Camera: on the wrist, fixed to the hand. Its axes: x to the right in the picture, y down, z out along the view.
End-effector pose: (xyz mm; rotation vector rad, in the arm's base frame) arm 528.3 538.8 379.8 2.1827 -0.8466 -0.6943
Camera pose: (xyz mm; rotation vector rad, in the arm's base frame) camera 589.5 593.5 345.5 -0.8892 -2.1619 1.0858
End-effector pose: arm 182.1 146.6 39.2 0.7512 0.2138 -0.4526
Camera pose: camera 150.8 123.3 -40.7 0.3008 -0.8612 2.6133
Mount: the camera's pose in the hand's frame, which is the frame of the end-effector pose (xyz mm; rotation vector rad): 7.3 -78.2 -41.7 0.0010 -0.2030 -3.0778
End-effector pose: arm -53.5 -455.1 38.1 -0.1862 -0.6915 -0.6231
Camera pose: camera -73.1 -536.4 7.9 -0.8248 0.4191 2.3669
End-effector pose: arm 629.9 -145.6 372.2 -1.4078 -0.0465 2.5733
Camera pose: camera 673.9 -70.7 353.4 0.1244 -1.0095 -0.0987
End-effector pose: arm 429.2 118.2 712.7 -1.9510 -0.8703 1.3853
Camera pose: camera 457.2 168.2 780.7 0.8185 -1.8311 -0.5535
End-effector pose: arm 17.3 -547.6 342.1 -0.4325 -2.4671 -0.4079
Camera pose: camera 1.9 -632.4 364.1 -2.5394 0.5808 0.8082
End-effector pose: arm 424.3 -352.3 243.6 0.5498 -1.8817 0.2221
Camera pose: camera 494.0 -405.7 257.5 2.4456 0.5242 -1.7060
